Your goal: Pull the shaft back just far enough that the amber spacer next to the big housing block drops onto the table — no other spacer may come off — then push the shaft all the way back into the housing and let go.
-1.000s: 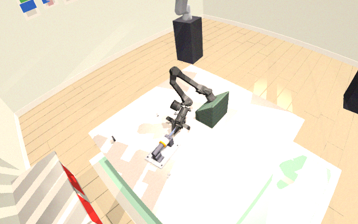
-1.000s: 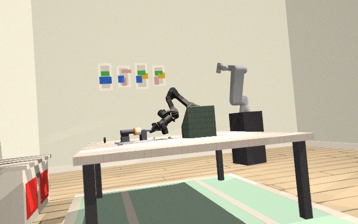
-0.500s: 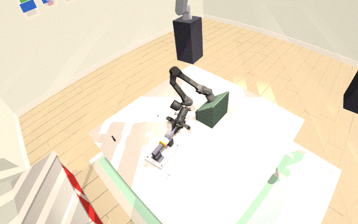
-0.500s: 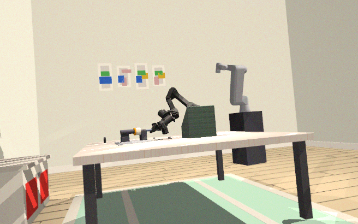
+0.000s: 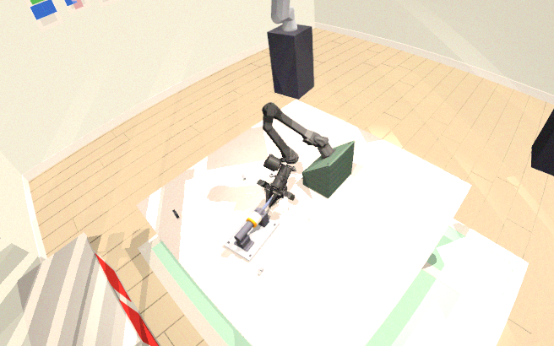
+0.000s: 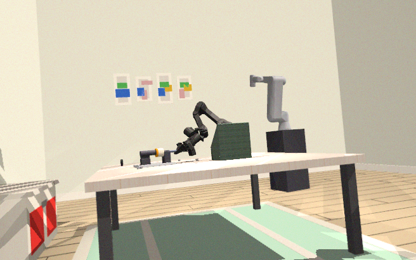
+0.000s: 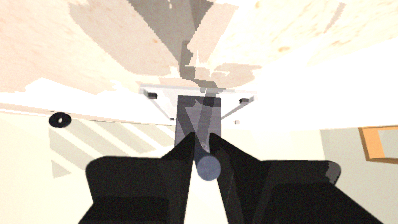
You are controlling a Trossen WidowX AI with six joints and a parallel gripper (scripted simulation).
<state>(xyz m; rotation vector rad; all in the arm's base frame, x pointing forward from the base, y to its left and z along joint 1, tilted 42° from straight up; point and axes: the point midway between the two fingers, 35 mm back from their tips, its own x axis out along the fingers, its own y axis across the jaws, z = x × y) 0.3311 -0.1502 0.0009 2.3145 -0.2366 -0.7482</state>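
Right now my gripper tip is 60 mm short of the blue-grey shaft and 20 mm below it. Round my gripper tip: white spacer 90 mm ahead, 20 mm above; amber spacer 120 mm ahead, 20 mm above; small dark ring 270 mm ahead, 390 mm to the right, 40 mm below.
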